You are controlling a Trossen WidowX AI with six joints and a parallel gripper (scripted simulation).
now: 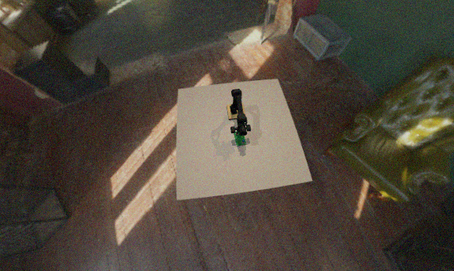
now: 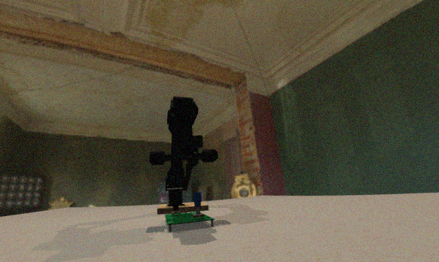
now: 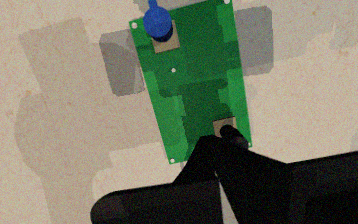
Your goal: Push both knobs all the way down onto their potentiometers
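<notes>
The black knob is 40 mm below my gripper tip, 30 mm behind it and 20 mm to the right of it. Round my gripper tip: blue knob: 80 mm ahead, 30 mm below; potentiometer: 80 mm ahead, 40 mm below.
</notes>
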